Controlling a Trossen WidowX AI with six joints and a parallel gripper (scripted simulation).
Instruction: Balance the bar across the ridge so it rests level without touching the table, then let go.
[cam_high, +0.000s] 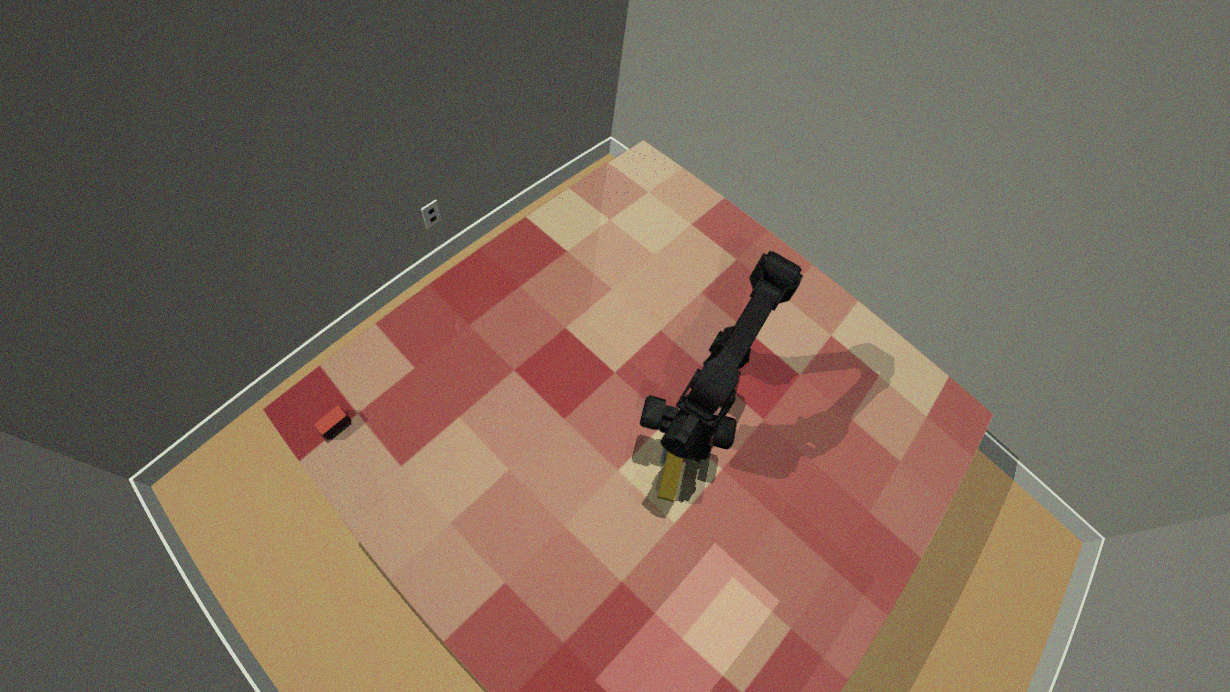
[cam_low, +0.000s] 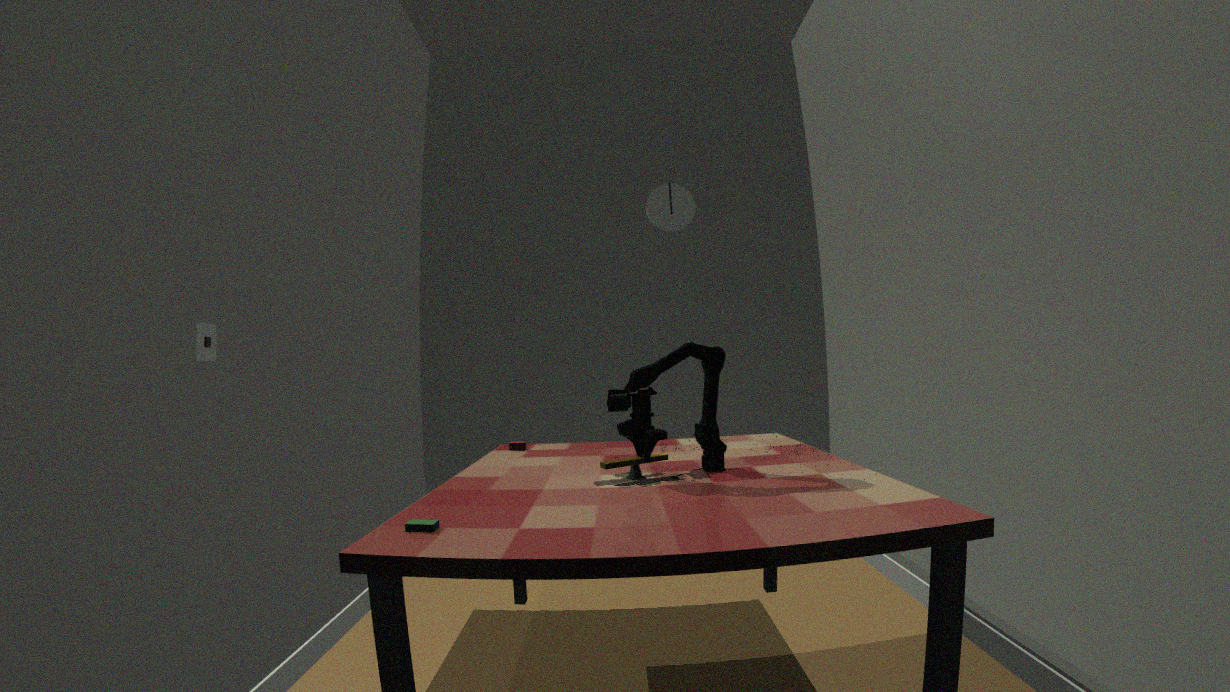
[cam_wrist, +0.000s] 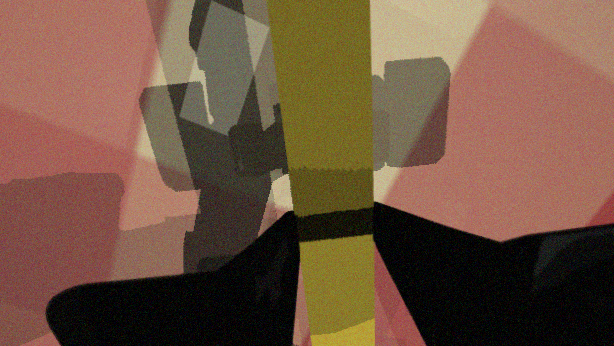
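My gripper tip is 3 cm short of the yellow bar and 1 cm to the right of it. Round my gripper tip: orange-red block (55 cm to the right, 51 cm ahead, 3 cm below); then small green block (51 cm ahead, 45 cm to the left, 4 cm below).
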